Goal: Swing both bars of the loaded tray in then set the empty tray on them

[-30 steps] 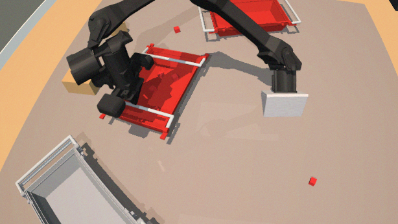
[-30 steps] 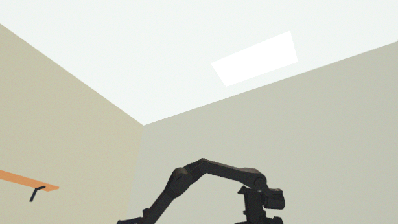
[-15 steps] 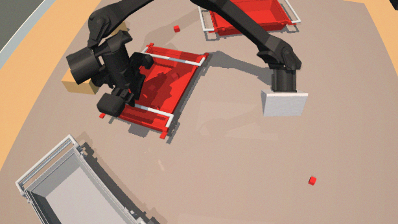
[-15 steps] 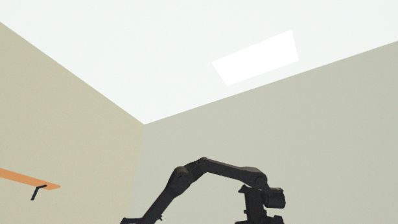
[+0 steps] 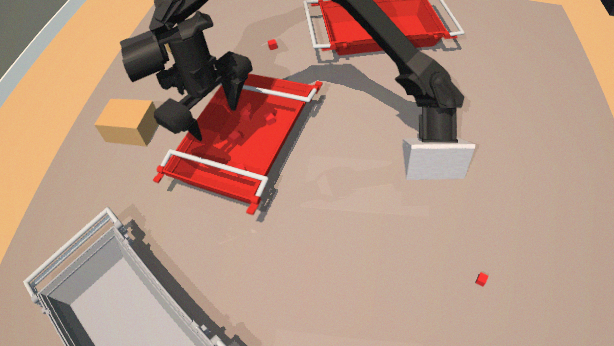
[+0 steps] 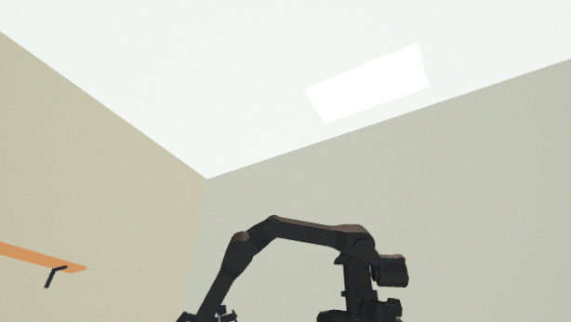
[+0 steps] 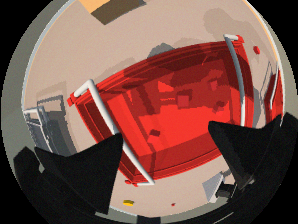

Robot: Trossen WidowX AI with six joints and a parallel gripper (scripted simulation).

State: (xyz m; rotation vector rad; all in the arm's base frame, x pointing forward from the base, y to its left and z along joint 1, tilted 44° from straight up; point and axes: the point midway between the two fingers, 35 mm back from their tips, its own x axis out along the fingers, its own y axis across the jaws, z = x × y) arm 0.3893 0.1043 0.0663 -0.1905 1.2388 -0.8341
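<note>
The red tray lies 280 mm behind my gripper tip, 420 mm to the right of it and 50 mm below it. From my gripper tip the other things lie so: small red cube (480 mm behind, 210 mm to the left, 80 mm below).
</note>
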